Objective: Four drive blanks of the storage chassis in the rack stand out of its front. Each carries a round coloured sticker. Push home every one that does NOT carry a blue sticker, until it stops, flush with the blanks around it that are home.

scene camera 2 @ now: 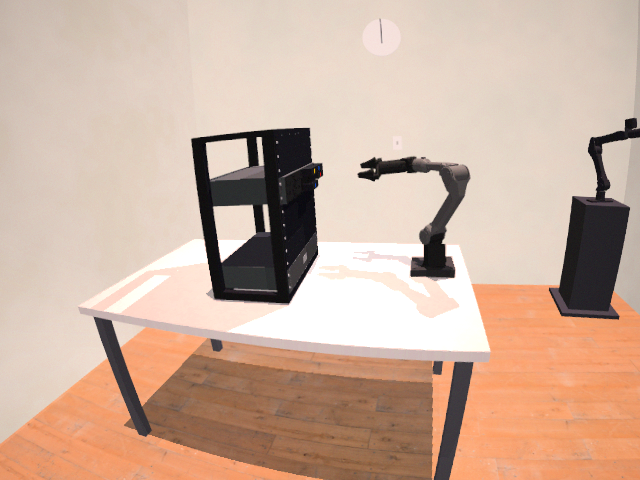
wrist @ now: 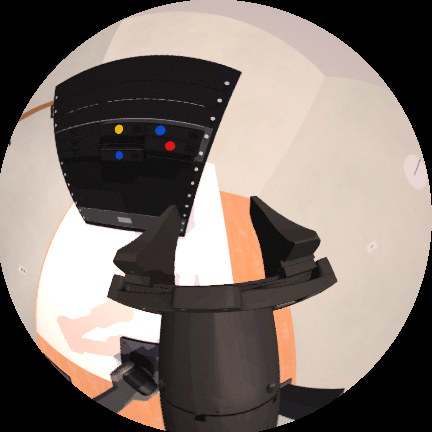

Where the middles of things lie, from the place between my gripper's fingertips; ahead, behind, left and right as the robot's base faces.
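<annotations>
There's a yellow-stickered blank [wrist: 125, 126] that's 30 mm above my hand, 190 mm ahead of it and 210 mm to the left of it. The black rack [scene camera 2: 279, 260] is 100 mm below my hand, and it's 290 mm ahead of it and 280 mm to the left of it. Going by their middles, the yellow-stickered blank is the nearest to my hand of the things named here.
</annotations>
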